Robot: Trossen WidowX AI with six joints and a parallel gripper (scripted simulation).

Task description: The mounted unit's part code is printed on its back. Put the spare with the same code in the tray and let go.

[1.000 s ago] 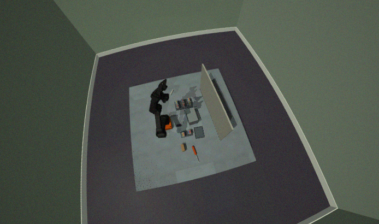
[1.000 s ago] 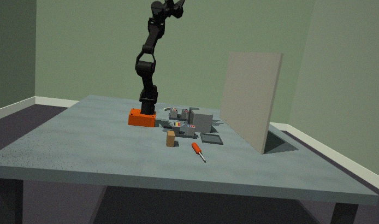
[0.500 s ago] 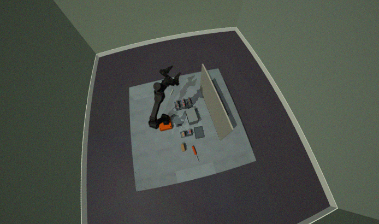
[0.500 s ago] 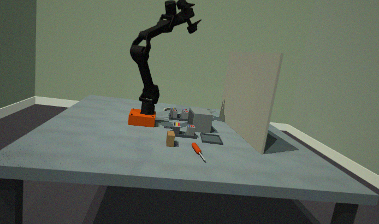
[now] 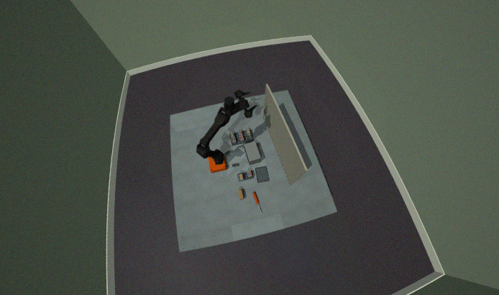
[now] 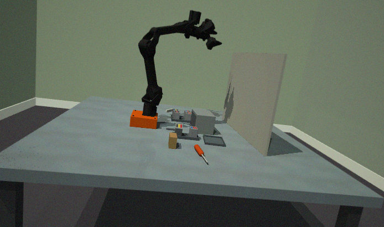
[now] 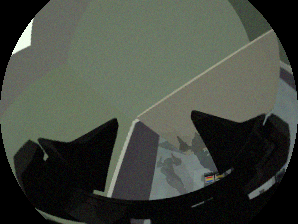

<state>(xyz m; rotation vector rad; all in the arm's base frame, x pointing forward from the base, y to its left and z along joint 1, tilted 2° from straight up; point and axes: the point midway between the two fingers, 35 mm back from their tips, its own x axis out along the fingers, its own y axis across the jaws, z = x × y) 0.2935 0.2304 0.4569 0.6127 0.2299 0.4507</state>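
My gripper tip is 13 cm past the spare, 1 cm to the right of it and 47 cm above it. The rest, counted from my gripper tip: tall beige panel: 18 cm ahead, 16 cm to the right, 29 cm below; grey mounted unit: 4 cm behind, 19 cm to the right, 46 cm below.
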